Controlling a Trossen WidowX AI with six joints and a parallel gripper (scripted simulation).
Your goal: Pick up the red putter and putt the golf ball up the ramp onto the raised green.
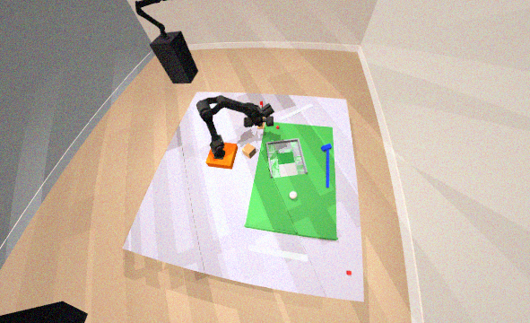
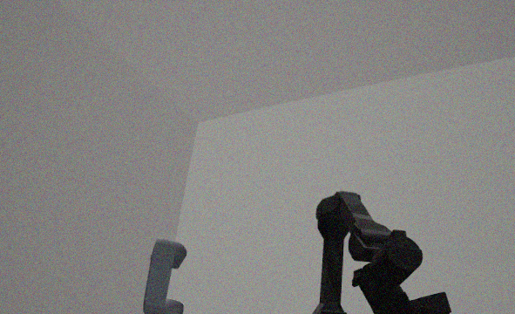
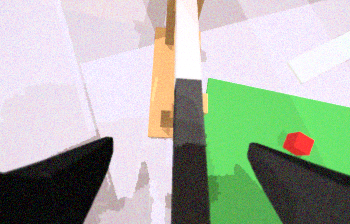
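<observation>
Right now my gripper tip is 20 mm past the red putter and 100 mm to the right of it. From my gripper tip the other things lie so: blue putter: 450 mm ahead, 220 mm to the right, 50 mm below; then green mat: 260 mm ahead, 290 mm to the right, 60 mm below; then tan cube: 40 mm behind, 200 mm to the right, 30 mm below.
</observation>
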